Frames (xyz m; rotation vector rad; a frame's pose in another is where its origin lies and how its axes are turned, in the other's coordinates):
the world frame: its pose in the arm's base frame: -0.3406 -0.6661 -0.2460 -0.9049 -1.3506 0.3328
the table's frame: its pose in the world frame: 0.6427 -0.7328 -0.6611 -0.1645 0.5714 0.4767
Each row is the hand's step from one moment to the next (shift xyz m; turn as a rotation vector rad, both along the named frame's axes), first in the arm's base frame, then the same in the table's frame.
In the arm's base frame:
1: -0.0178 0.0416 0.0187 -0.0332 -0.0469 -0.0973
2: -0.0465 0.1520 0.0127 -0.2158 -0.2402 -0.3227
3: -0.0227 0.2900 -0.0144 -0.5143 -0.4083 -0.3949
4: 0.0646 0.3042 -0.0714 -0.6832 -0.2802 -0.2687
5: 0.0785 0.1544 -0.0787 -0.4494 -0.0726 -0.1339
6: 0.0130 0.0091 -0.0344 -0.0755 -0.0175 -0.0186
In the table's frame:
1: 0.0132 -0.0115 0.0457 -0.0769 0.0780 -0.0278
2: 0.0489 0.0145 0.1511 -0.3855 0.2235 -0.0991
3: 0.1362 0.0751 0.2462 -0.7340 0.2092 -0.0682
4: 0.1991 0.1467 0.2016 -0.7670 0.0902 0.1454
5: 0.1268 0.1224 0.0718 -0.4327 0.0430 0.1899
6: 0.0066 0.0372 -0.0034 -0.0746 0.0023 0.0280

